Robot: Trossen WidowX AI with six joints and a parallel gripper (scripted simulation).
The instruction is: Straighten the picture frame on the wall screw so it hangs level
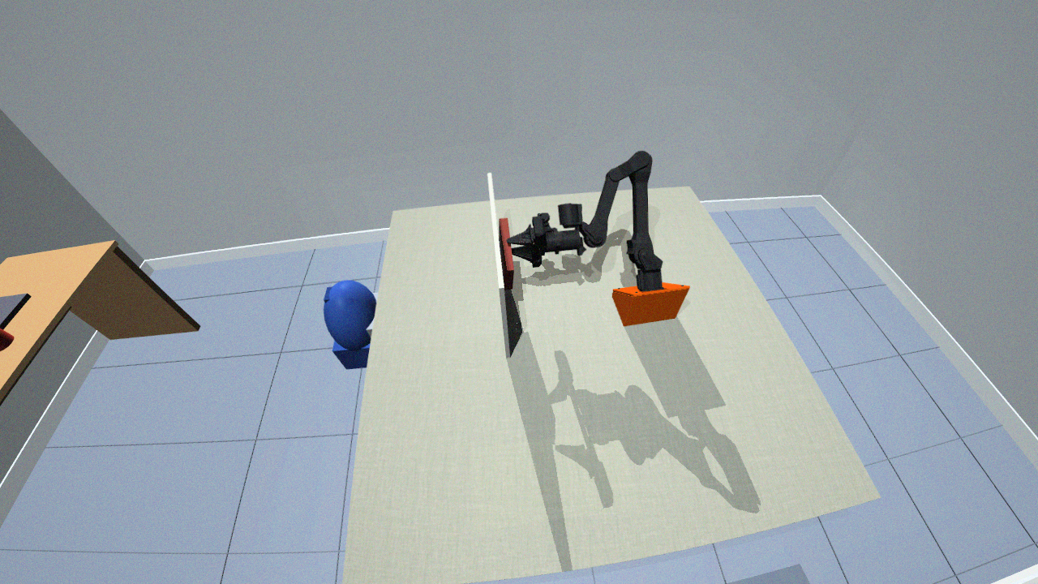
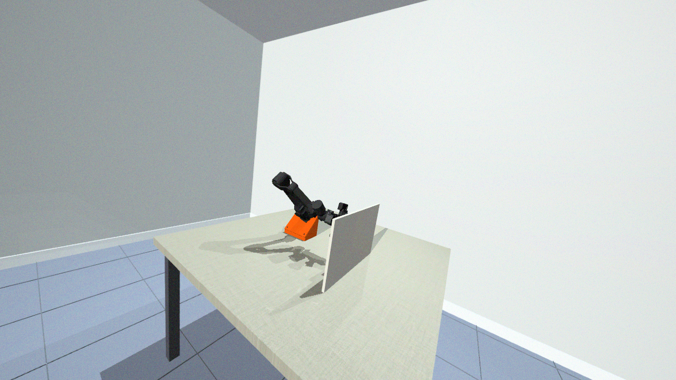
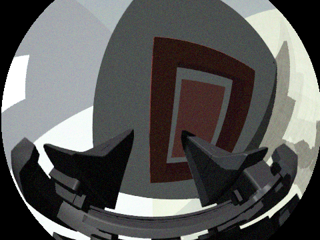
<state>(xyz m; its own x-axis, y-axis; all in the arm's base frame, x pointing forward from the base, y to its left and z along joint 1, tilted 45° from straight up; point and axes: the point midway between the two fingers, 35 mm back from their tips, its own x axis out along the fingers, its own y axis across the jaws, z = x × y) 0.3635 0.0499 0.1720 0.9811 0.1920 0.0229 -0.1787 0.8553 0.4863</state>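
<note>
My gripper tip is now 1 cm short of the dark red picture frame, 2 cm to the left of it and 5 cm above it. Round my gripper tip: white wall panel (2 cm ahead, 6 cm below).
</note>
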